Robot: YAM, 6 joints.
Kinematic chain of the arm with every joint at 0, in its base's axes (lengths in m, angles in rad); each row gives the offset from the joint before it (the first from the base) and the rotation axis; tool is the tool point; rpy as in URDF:
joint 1: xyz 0 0 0.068 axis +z
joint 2: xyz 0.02 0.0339 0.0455 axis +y
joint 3: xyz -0.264 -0.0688 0 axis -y
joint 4: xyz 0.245 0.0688 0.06 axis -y
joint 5: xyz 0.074 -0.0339 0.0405 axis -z
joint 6: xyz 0.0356 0 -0.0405 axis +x
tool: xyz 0 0 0 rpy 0 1.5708 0
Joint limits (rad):
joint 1: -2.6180..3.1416
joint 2: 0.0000..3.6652
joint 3: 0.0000..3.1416
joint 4: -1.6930..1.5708
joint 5: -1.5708..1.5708
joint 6: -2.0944..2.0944
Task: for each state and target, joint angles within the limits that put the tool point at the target. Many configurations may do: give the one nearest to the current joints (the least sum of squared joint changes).
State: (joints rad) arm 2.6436 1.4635 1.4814 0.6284 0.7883 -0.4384
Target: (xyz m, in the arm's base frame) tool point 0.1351 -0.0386 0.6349
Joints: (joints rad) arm 2.6790 0.7583 1.8479 0.7553 0.8088 -0.4384
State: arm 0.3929 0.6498 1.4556 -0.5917 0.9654 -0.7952
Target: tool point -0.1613 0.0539 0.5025
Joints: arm -0.4837 0.2710 1.6185 -0.5959 0.8739 -0.7952
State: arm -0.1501 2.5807 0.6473 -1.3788 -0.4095 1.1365
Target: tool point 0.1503 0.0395 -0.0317
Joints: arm 0.1515 2.6819 0.8831 -1.2470 -0.4777 1.1365
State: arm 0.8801 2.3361 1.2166 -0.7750 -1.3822 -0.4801
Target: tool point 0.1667 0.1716 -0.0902
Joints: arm 0.6550 2.7454 1.0704 -0.7270 -1.3271 -0.4801
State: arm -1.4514 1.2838 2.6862 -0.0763 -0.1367 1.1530
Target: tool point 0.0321 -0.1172 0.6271
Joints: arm -1.3561 1.1587 2.0510 -0.4839 -0.1804 1.1530
